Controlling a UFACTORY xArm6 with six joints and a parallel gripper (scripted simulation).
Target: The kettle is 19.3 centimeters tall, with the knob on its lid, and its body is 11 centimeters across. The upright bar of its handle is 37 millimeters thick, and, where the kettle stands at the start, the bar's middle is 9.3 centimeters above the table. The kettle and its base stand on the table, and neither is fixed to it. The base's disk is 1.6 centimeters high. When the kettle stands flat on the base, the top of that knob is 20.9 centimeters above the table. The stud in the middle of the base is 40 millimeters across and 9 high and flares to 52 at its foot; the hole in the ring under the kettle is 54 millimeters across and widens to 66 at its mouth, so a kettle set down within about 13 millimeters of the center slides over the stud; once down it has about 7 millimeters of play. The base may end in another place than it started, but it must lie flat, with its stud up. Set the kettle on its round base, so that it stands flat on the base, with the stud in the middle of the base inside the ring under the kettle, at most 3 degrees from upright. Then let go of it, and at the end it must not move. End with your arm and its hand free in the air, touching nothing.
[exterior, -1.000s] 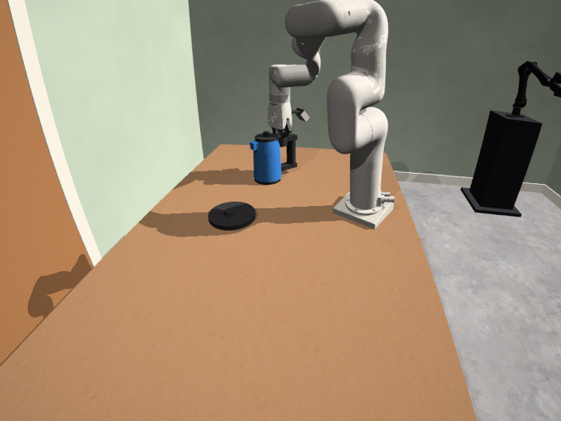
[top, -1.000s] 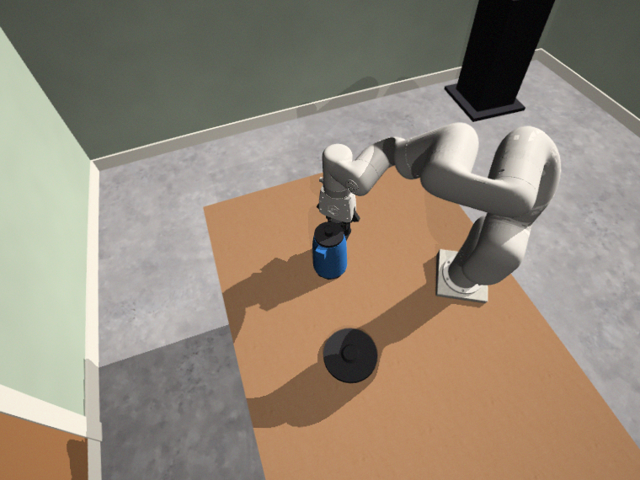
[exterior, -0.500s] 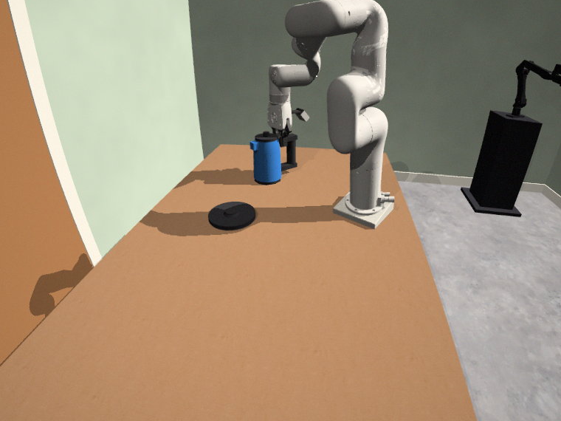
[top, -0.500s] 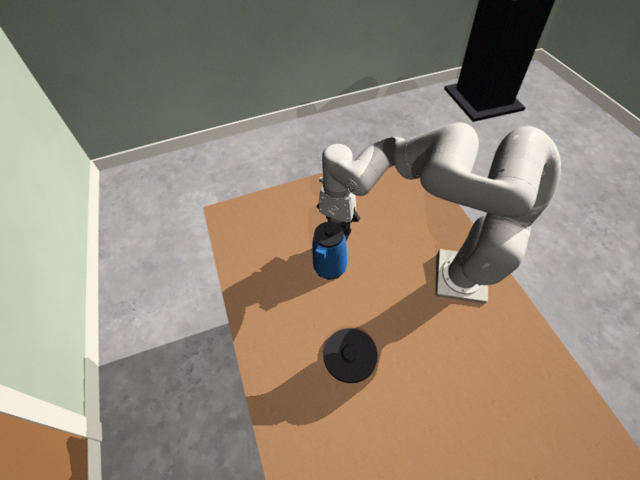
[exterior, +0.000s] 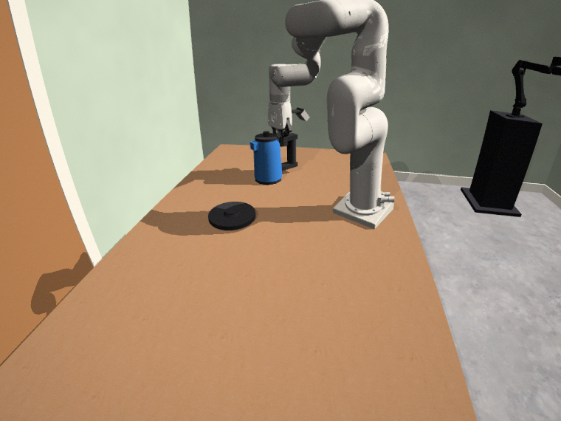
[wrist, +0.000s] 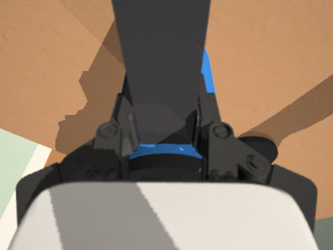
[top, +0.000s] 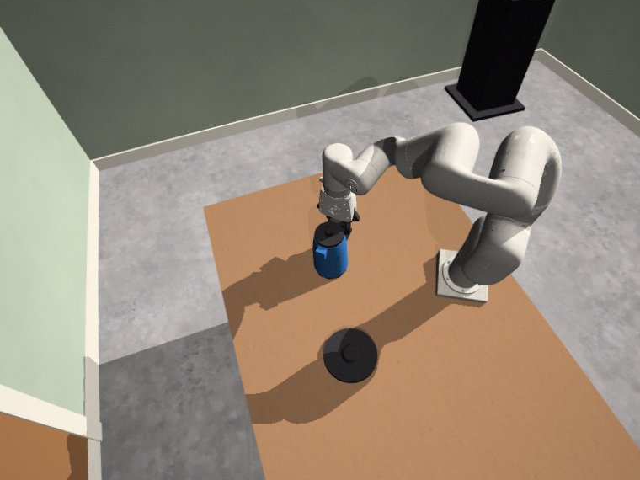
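Now: hand 5 cm above the blue kettle, 2 cm to the right of it and 2 cm short of it. The rest, counted from my hand: round black base (34 cm to the left, 14 cm below, 8 cm ahead).
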